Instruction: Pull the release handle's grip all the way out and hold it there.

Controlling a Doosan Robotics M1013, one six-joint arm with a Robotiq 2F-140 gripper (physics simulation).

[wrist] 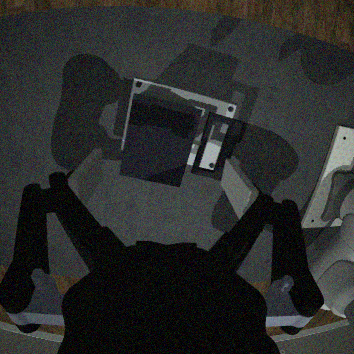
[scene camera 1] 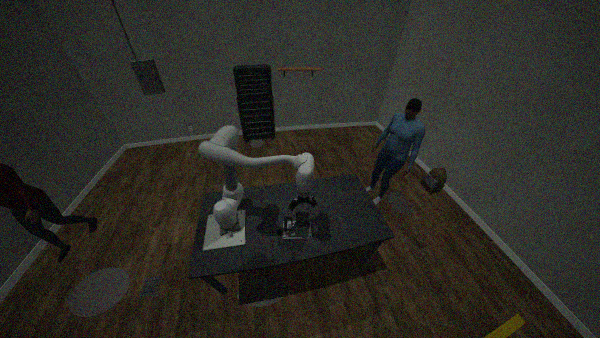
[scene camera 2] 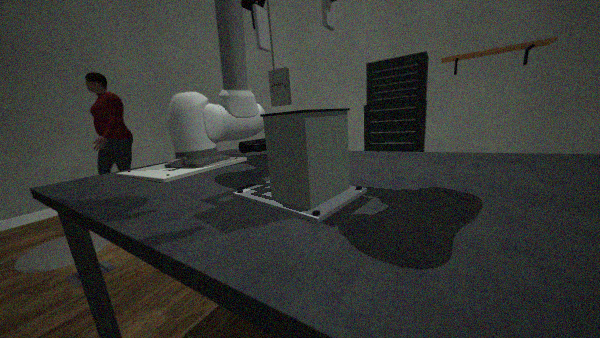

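Note:
A box with a dark top [wrist: 157, 150] and pale grey sides [scene camera 2: 325, 160] stands on a white base plate [scene camera 1: 296, 238] [scene camera 2: 280, 205] [wrist: 175, 91]. The release handle's dark grip [scene camera 2: 252, 145] [wrist: 233, 139] stands out from one side of the box. In the wrist view it looks like a dark rectangular outline, with part of the white plate showing through it. How far out it is, I cannot tell. My gripper [scene camera 1: 302, 207] [scene camera 2: 295, 29] [wrist: 163, 166] is open and empty, above the box and handle. In the wrist view one fingertip is left of the box, the other near the handle's lower right.
The arm's white mounting plate [scene camera 1: 215, 242] [scene camera 2: 165, 172] [wrist: 332, 160] lies on the dark table [scene camera 1: 345, 215] [scene camera 2: 200, 250], on the handle's side of the box. A person in blue [scene camera 1: 400, 135] stands behind the table. A person in red [scene camera 1: 20, 190] [scene camera 2: 108, 115] is at the left.

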